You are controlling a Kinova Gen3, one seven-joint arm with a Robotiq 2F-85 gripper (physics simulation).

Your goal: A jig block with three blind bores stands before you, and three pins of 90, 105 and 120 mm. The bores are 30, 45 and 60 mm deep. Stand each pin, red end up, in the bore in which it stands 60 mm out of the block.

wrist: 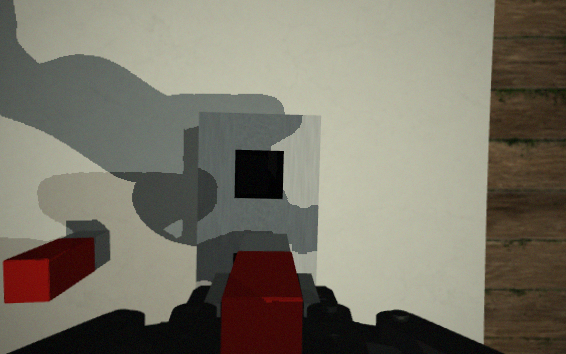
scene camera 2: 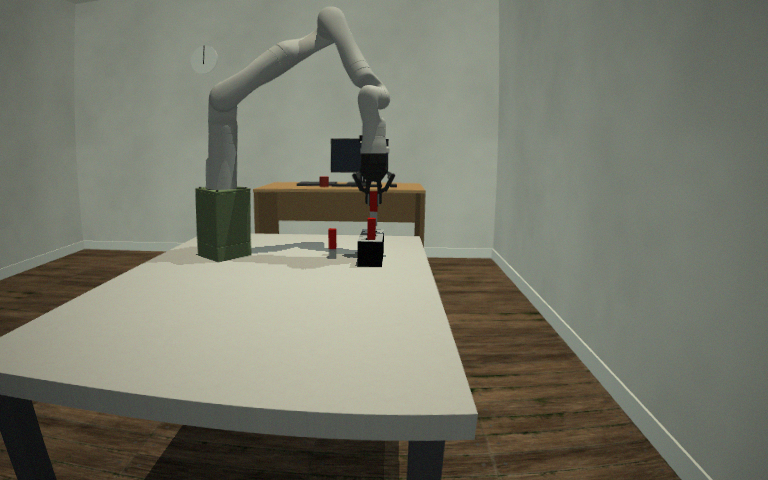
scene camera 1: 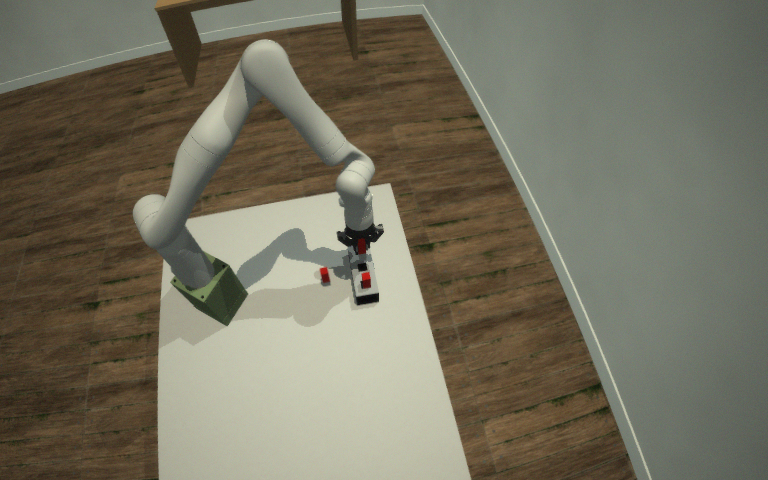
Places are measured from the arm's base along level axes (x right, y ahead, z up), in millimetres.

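Pixels of known places: gripper, fingertip midpoint: (wrist: 263,298) (scene camera 2: 373,205) (scene camera 1: 361,248); arm's base at its link origin: (scene camera 2: 222,188) (scene camera 1: 199,273).
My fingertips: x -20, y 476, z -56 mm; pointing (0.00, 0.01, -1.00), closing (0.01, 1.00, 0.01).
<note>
For each thing: its top centre in the pictures, then the offset to it from my fingertips. "pt": a spot on its surface instead. Level surfaces: height alone.
- upright pin at its top centre: (wrist: 263,339) (scene camera 1: 361,240) (scene camera 2: 373,191) dx -3, dy +0, dz +44 mm
- jig block at its top centre: (wrist: 256,277) (scene camera 2: 371,234) (scene camera 1: 362,267) dx +16, dy -4, dz -87 mm
- middle bore at a spot on its surface: (scene camera 1: 362,267) pt dx +2, dy -3, dz -117 mm
- second pin at its top centre: (scene camera 2: 371,218) (scene camera 1: 366,276) dx +78, dy -2, dz -26 mm
- third pin at its top centre: (wrist: 26,281) (scene camera 2: 332,229) (scene camera 1: 323,270) dx +13, dy -125, dz -71 mm
- white table at its surface level: dz -162 mm
My gripper (scene camera 1: 361,243) (scene camera 2: 373,199) (wrist: 263,298) is shut on an upright pin (scene camera 1: 361,246) (scene camera 2: 373,204) (wrist: 262,277), red end up, grey end down. It hangs over the far part of the jig block (scene camera 1: 367,294) (scene camera 2: 370,254) (wrist: 302,175). Its lower tip is hidden in the scene views. The far bore (wrist: 259,174) is empty; the middle bore (scene camera 1: 362,267) looks empty and is mostly hidden in the wrist view. A second pin (scene camera 1: 366,279) (scene camera 2: 371,228) stands red end up in the near bore. A third pin (scene camera 1: 324,275) (scene camera 2: 332,238) (wrist: 72,255) stands red end up on the table, left of the block.
The white table (scene camera 1: 305,396) (scene camera 2: 254,316) (wrist: 400,150) carries the green robot base (scene camera 1: 226,294) (scene camera 2: 223,223) at the left. The table's right edge runs beside the block. A wooden desk (scene camera 2: 339,204) with a monitor (scene camera 2: 344,155) and a red cup (scene camera 2: 323,181) stands behind.
</note>
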